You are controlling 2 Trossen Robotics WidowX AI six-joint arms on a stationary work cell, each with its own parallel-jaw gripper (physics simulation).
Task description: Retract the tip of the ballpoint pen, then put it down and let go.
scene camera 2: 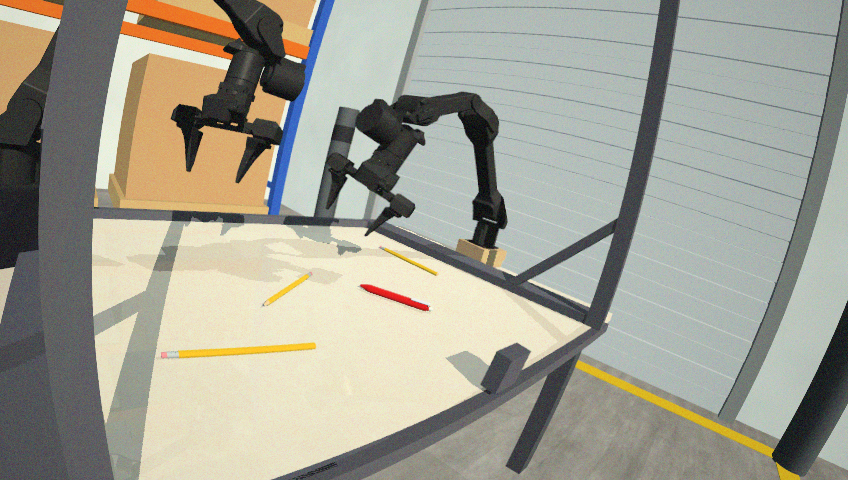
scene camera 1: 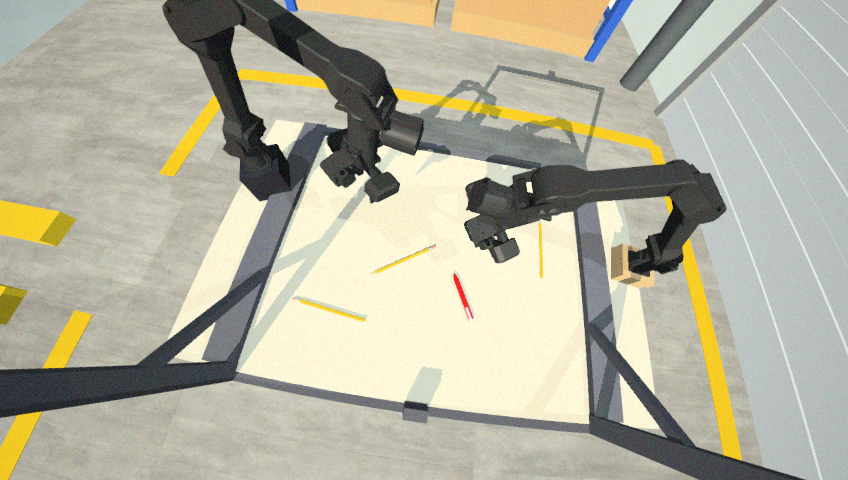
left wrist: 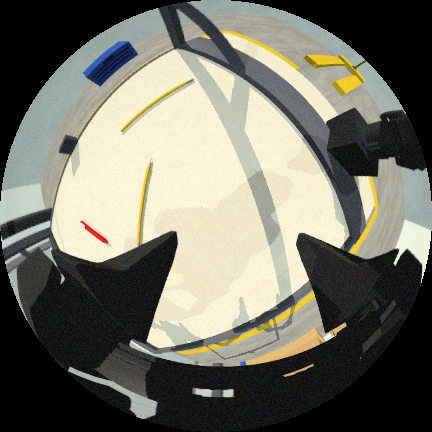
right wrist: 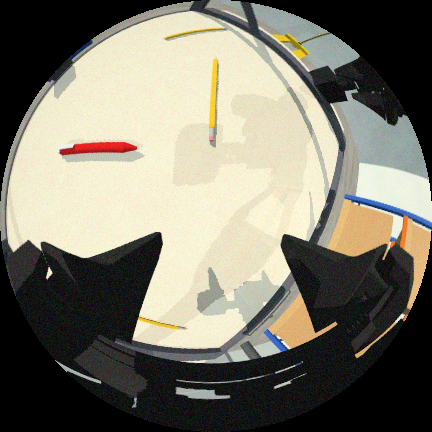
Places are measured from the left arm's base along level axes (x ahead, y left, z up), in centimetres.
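Pixels of known places: left gripper, fingertip midpoint: [scene camera 2: 212, 177] [scene camera 1: 361, 188] [left wrist: 240, 238] [right wrist: 344, 85]; right gripper, fingertip midpoint: [scene camera 2: 345, 222] [right wrist: 224, 240]; left arm's base, origin of the base link: [scene camera 2: 14, 183] [scene camera 1: 258, 161] [left wrist: 368, 140] [right wrist: 338, 82]; right arm's base, origin of the base link: [scene camera 2: 483, 245] [scene camera 1: 638, 263].
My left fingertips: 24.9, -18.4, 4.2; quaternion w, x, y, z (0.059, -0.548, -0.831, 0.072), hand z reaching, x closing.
For each thing: its top centre in the pictures, then the offset to it from my left fingertips, as dx, dy, dz. Level surfaces: height alone.
- red ballpoint pen, middle of its top: [right wrist: 88, 145] [scene camera 2: 396, 291] [scene camera 1: 463, 295] [left wrist: 89, 232] +18.6, -28.2, -13.2
- pale table top, its level: dz -14.8
- yellow pencil, middle of its top: [scene camera 2: 289, 285] [right wrist: 214, 84] [left wrist: 139, 206] [scene camera 1: 402, 259] +6.3, -14.7, -14.0
- third pencil, middle of its top: [scene camera 2: 407, 258] [scene camera 1: 541, 246] +45.9, -20.9, -14.1
- dark block, middle of its top: [scene camera 2: 513, 349] [scene camera 1: 415, 414] [left wrist: 61, 143] +0.0, -49.1, -9.1
The red ballpoint pen [scene camera 1: 462, 295] [scene camera 2: 394, 297] [left wrist: 95, 232] [right wrist: 98, 148] lies flat on the pale table top [scene camera 1: 505, 368] [scene camera 2: 386, 380]. Its pointed end faces the arms' side, and a whitish clip shows toward its other end. Whether the writing tip is out is too small to tell. My left gripper [scene camera 1: 361, 181] [scene camera 2: 214, 176] [left wrist: 240, 238] is open and empty, high above the table at the upper left of the pen. My right gripper [scene camera 1: 490, 245] [scene camera 2: 348, 221] [right wrist: 224, 240] is open and empty, above the table beyond the pointed end, nearer the pen than the left one.
A yellow pencil [scene camera 1: 404, 259] [scene camera 2: 287, 289] [left wrist: 144, 202] [right wrist: 213, 95] lies left of the pen. Another pencil [scene camera 1: 330, 308] [scene camera 2: 238, 350] [left wrist: 156, 105] lies farther left, and a third pencil [scene camera 1: 540, 249] [scene camera 2: 408, 260] lies near the right side. A dark block [scene camera 1: 415, 411] [scene camera 2: 505, 367] stands at the near edge.
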